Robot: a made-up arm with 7 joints. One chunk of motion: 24 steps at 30 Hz.
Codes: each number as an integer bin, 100 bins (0 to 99) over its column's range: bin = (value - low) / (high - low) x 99, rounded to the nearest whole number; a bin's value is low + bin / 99 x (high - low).
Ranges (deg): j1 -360.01..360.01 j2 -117.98..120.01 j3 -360.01..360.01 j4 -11..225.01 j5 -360.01..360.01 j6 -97.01..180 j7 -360.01..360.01
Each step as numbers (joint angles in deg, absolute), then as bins.
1 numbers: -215.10 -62.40 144.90 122.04 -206.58 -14.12 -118.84
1 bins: 20 23 69 56 21 30 33
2 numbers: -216.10 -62.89 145.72 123.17 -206.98 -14.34 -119.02
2 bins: 20 23 70 56 21 30 33
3 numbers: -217.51 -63.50 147.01 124.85 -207.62 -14.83 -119.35
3 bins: 20 23 70 57 21 29 33
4 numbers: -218.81 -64.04 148.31 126.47 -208.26 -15.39 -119.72
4 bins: 19 22 70 58 21 29 33
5 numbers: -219.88 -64.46 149.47 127.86 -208.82 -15.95 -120.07
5 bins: 19 22 70 58 21 29 33
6 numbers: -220.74 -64.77 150.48 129.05 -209.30 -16.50 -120.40
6 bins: 19 22 70 59 21 29 33
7 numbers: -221.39 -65.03 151.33 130.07 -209.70 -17.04 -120.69
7 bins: 19 22 70 59 21 29 33
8 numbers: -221.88 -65.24 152.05 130.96 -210.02 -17.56 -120.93
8 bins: 19 22 70 60 21 28 33
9 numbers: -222.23 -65.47 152.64 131.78 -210.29 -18.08 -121.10
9 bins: 19 22 70 60 21 28 33
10 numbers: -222.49 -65.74 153.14 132.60 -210.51 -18.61 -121.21
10 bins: 19 22 71 60 21 28 33
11 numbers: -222.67 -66.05 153.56 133.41 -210.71 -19.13 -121.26
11 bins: 19 22 71 61 21 28 33
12 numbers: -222.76 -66.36 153.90 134.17 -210.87 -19.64 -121.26
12 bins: 19 21 71 61 21 28 33
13 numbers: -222.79 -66.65 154.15 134.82 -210.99 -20.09 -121.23
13 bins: 19 21 71 61 20 27 33
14 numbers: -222.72 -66.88 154.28 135.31 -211.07 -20.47 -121.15
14 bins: 19 21 71 61 20 27 33
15 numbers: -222.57 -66.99 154.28 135.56 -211.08 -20.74 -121.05
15 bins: 19 21 71 61 20 27 33
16 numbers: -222.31 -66.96 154.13 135.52 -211.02 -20.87 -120.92
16 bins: 19 21 71 61 20 27 33
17 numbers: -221.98 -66.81 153.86 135.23 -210.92 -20.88 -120.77
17 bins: 19 21 71 61 20 27 33
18 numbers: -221.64 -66.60 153.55 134.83 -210.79 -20.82 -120.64
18 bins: 19 21 71 61 21 27 33
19 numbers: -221.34 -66.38 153.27 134.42 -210.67 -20.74 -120.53
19 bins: 19 21 71 61 21 27 33
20 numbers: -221.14 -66.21 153.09 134.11 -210.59 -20.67 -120.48
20 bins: 19 22 71 61 21 27 33
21 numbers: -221.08 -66.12 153.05 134.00 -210.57 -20.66 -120.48
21 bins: 19 22 71 61 21 27 33
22 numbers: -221.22 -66.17 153.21 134.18 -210.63 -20.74 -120.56
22 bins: 19 22 71 61 21 27 33
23 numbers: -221.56 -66.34 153.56 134.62 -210.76 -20.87 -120.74
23 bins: 19 21 71 61 21 27 33
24 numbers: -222.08 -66.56 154.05 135.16 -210.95 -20.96 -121.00
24 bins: 19 21 71 61 20 27 33
